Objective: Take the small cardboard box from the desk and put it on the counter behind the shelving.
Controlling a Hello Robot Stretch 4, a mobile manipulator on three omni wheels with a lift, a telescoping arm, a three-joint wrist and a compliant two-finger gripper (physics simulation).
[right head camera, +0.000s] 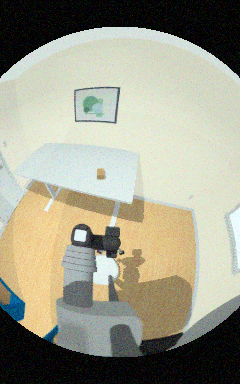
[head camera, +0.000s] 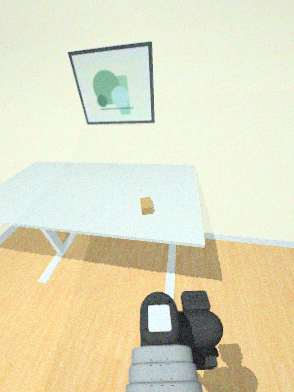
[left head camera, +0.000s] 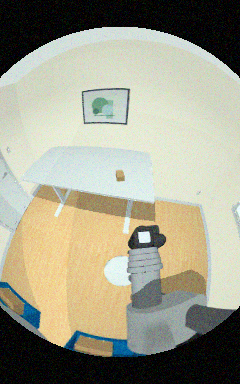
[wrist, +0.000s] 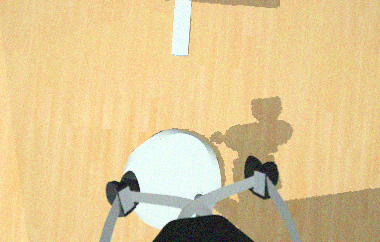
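Where they show: gripper, fingertip midpoint: (wrist: 192, 177); robot's base at its link origin: (right head camera: 101, 268) (left head camera: 120, 269) (wrist: 174, 172).
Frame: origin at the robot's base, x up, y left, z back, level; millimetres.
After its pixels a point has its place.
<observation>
The small cardboard box (head camera: 146, 206) {x 972, y 29, z -721 mm} (left head camera: 120, 175) {x 972, y 24, z -722 mm} (right head camera: 101, 173) {x 972, y 15, z -728 mm} stands on the white desk (head camera: 90, 195) {x 922, y 398, z -918 mm} (left head camera: 75, 167) {x 922, y 467, z -907 mm} (right head camera: 60, 162) {x 922, y 497, z -939 mm}, near its right end. My gripper (wrist: 192, 177) {x 841, y -87, z -167 mm} is open, with its two fingertips wide apart and no object between them. It points down over the floor in front of the desk, well apart from the box. The head camera and left head camera show the wrist from above, and the fingers are mostly hidden there. The counter and the shelving cannot be made out in these views.
A white round disc (left head camera: 117, 270) {x 187, y 39, z -5 mm} (right head camera: 106, 270) {x 187, y -63, z 7 mm} (wrist: 172, 165) {x 187, y -10, z -68 mm} lies on the floor below the gripper. A desk leg (head camera: 170, 270) (wrist: 181, 30) reaches towards the robot. Blue bins (left head camera: 75, 340) (right head camera: 12, 305) holding brown boxes stand at the lower left. A framed picture (head camera: 112, 95) {x 1431, y 229, z -1395 mm} hangs behind the desk.
</observation>
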